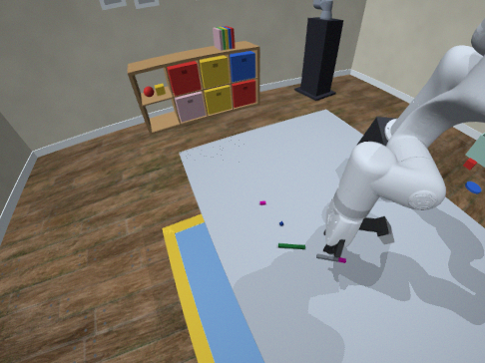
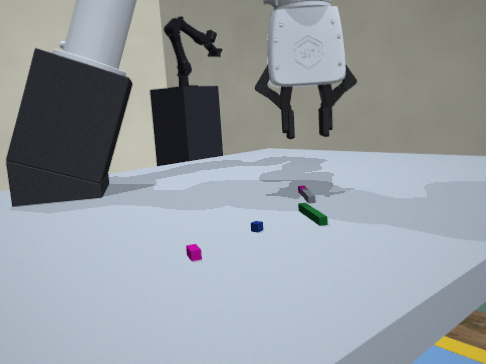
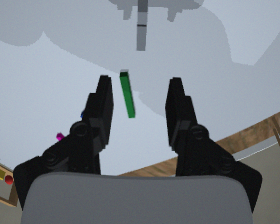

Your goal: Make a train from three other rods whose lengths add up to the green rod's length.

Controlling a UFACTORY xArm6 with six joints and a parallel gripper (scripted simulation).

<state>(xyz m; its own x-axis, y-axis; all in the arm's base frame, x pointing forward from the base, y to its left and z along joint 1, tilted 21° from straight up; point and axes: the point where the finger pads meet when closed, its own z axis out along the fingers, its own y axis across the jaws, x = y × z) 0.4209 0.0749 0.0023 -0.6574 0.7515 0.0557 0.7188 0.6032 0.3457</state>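
Now: hand 110 mm above the green rod, 80 mm to the left of it and 50 mm short of it. The rest, counted from my hand: blue rod (150 mm to the right, 110 mm below, 20 mm ahead).
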